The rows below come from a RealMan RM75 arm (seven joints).
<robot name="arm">
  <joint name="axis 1" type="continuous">
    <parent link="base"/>
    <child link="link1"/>
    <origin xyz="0 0 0.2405" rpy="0 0 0"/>
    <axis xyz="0 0 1"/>
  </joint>
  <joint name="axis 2" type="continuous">
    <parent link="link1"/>
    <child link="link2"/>
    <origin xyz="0 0 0" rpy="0 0 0"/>
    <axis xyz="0 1 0"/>
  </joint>
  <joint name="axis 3" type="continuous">
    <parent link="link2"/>
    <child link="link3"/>
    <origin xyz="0 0 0.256" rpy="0 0 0"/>
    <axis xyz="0 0 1"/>
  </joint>
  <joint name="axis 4" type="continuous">
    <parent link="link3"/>
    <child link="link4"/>
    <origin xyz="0 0 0" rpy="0 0 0"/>
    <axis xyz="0 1 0"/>
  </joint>
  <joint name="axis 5" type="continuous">
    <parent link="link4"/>
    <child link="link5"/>
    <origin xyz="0 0 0.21" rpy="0 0 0"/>
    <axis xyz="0 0 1"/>
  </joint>
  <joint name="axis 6" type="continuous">
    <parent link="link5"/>
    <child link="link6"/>
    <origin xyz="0 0 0" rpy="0 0 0"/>
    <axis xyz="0 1 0"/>
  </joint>
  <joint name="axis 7" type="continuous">
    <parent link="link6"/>
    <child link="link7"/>
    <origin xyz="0 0 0.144" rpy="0 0 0"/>
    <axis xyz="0 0 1"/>
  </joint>
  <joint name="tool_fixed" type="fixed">
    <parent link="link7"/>
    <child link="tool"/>
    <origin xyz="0 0 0" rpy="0 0 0"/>
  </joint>
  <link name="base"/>
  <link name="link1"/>
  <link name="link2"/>
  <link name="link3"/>
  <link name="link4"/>
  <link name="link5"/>
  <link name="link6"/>
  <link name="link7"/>
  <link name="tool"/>
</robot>
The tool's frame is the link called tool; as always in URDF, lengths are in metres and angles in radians. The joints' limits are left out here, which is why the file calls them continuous.
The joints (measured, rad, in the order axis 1, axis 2, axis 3, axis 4, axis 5, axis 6, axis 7), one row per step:
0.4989, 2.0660, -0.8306, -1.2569, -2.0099, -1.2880, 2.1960
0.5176, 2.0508, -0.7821, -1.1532, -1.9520, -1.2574, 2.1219
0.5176, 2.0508, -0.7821, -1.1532, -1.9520, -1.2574, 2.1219
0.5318, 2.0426, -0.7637, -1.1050, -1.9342, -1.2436, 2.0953
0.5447, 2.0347, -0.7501, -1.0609, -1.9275, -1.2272, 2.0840
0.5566, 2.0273, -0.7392, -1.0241, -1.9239, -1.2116, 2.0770
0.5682, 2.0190, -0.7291, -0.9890, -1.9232, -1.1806, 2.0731
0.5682, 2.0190, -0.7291, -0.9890, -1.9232, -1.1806, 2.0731
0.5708, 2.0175, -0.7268, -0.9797, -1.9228, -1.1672, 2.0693
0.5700, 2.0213, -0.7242, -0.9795, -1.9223, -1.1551, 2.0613
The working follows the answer.
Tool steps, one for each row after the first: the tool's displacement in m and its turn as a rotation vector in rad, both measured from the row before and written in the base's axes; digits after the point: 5 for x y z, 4 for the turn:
0.01266, 0.00693, 0.00227, 0.0356, 0.0514, -0.0062
0.00000, 0.00000, 0.00000, 0.0000, 0.0000, 0.0000
0.00430, 0.00413, -0.00001, 0.0110, 0.0187, -0.0054
0.00488, 0.00388, -0.00089, 0.0055, 0.0158, -0.0177
0.00391, 0.00358, -0.00058, 0.0050, 0.0120, -0.0167
0.00502, 0.00492, 0.00104, 0.0175, 0.0074, -0.0259
0.00000, 0.00000, 0.00000, 0.0000, 0.0000, 0.0000
0.00173, 0.00159, 0.00036, 0.0090, -0.0004, -0.0079
0.00101, 0.00063, -0.00004, 0.0120, -0.0031, -0.0028

Tool pose at each row, in the base's axes (x y z in m, rotation vector in rad; rounded; the steps above come from the unrounded poses):
0.20594, 0.39316, 0.10469, -2.2649, 0.9403, 0.6289
0.21860, 0.40009, 0.10696, -2.2232, 0.9530, 0.6987
0.21860, 0.40009, 0.10696, -2.2232, 0.9530, 0.6987
0.22290, 0.40422, 0.10695, -2.2074, 0.9618, 0.7218
0.22778, 0.40810, 0.10606, -2.1888, 0.9848, 0.7340
0.23169, 0.41168, 0.10548, -2.1717, 1.0050, 0.7420
0.23671, 0.41660, 0.10653, -2.1386, 1.0248, 0.7445
0.23671, 0.41660, 0.10653, -2.1386, 1.0248, 0.7445
0.23845, 0.41819, 0.10689, -2.1258, 1.0272, 0.7435
0.23945, 0.41882, 0.10685, -2.1143, 1.0215, 0.7431

